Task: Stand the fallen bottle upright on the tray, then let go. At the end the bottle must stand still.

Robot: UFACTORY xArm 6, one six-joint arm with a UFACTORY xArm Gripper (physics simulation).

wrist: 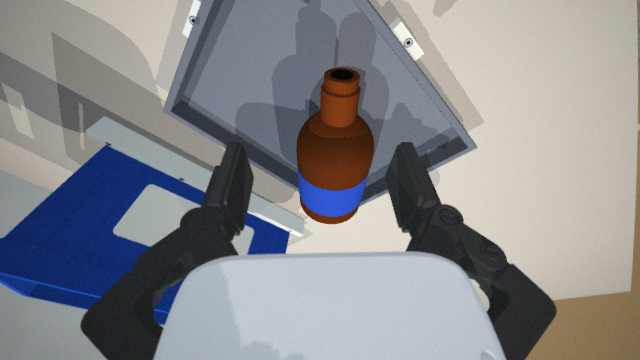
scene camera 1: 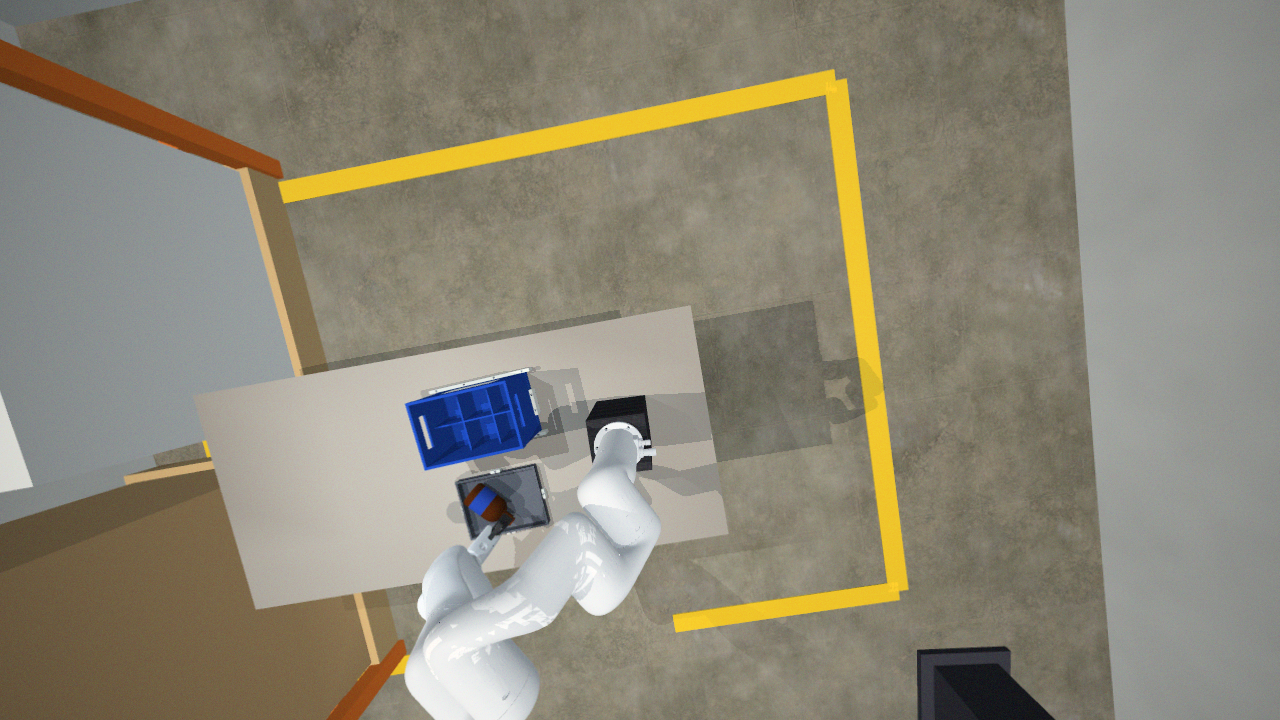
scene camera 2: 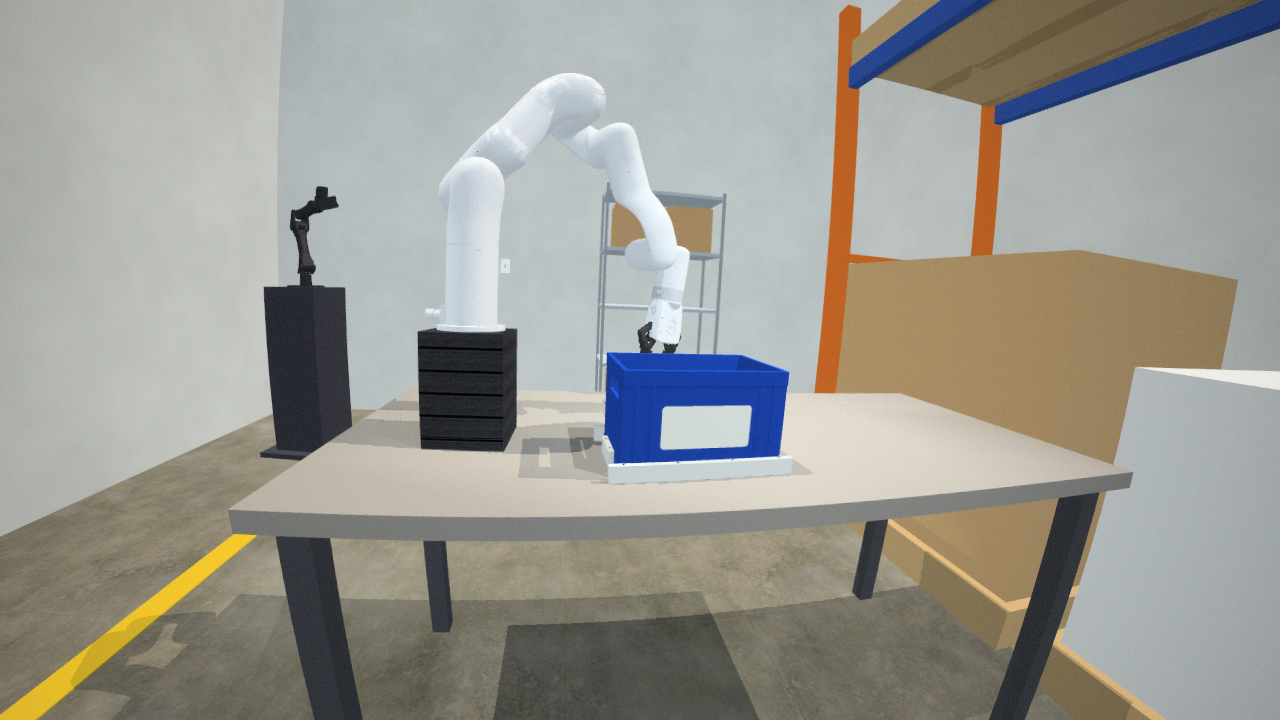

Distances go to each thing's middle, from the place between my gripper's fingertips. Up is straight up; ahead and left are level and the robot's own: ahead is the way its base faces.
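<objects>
The grey tray [scene camera 1: 520, 487] sits 10 cm below my hand, 2 cm ahead of it and 3 cm to the right of it. As for the brown bottle [wrist: 335, 146], it is 6 cm ahead of my hand, 4 cm to the right of it and 7 cm below it, while the blue crate [scene camera 2: 660, 407] is 32 cm to the right of my hand, 3 cm ahead of it and 2 cm below it.
</objects>
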